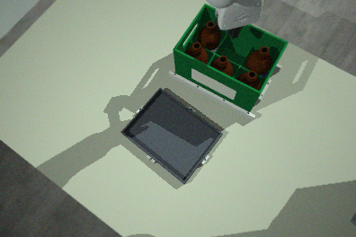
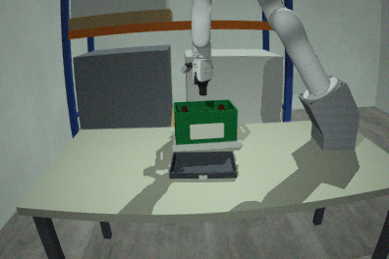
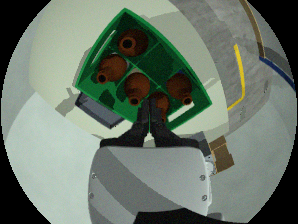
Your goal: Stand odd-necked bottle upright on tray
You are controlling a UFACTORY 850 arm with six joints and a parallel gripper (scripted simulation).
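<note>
The green crate is 160 mm below my hand. Round my hand: dark grey tray 270 mm to the left, 230 mm below, 80 mm ahead.
</note>
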